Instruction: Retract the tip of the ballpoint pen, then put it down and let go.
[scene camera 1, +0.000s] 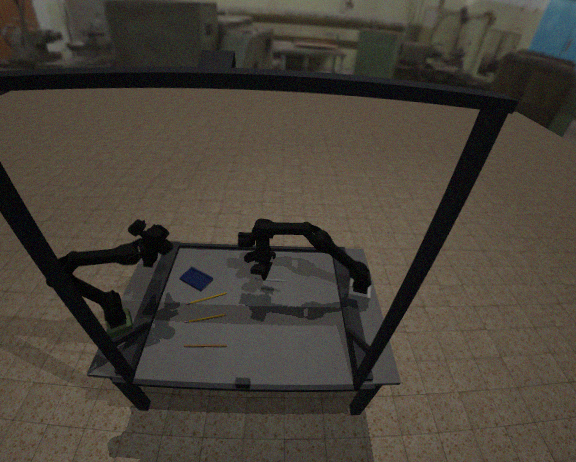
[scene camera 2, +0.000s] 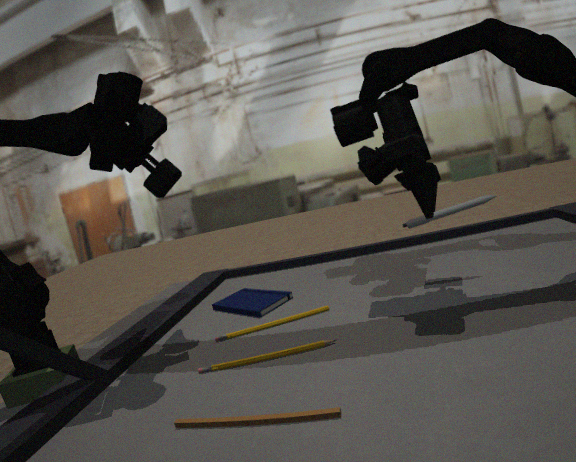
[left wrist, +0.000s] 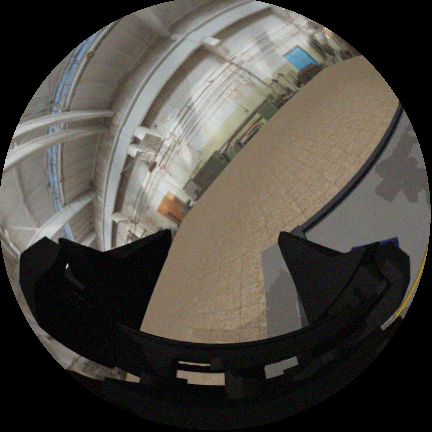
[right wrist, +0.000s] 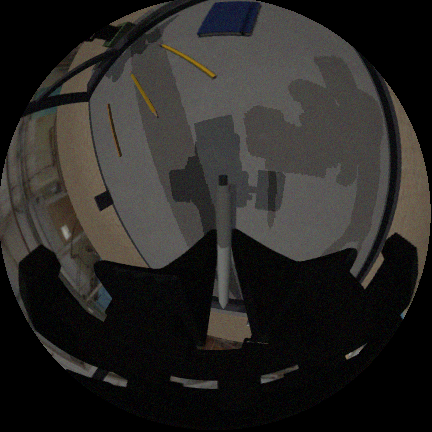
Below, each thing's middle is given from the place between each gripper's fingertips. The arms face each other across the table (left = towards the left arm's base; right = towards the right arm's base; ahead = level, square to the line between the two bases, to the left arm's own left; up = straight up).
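The orange pencil (scene camera 2: 330, 413) is 40 cm behind my left hand, 18 cm to the right of it and 32 cm below it. Then there's the blue block (scene camera 2: 251, 302), which is 14 cm to the right of my left hand, 4 cm behind it and 32 cm below it. Going by their middles, the blue block is the nearest to my left hand of the things named here.
As for my right hand, the orange pencil is 110 mm below it, 220 mm behind it and 280 mm to the left of it. With the blue block, my right hand is 110 mm above it, 150 mm short of it and 320 mm to the right of it. Going by its middle, the orange pencil is nearer to my right hand than to my left hand.
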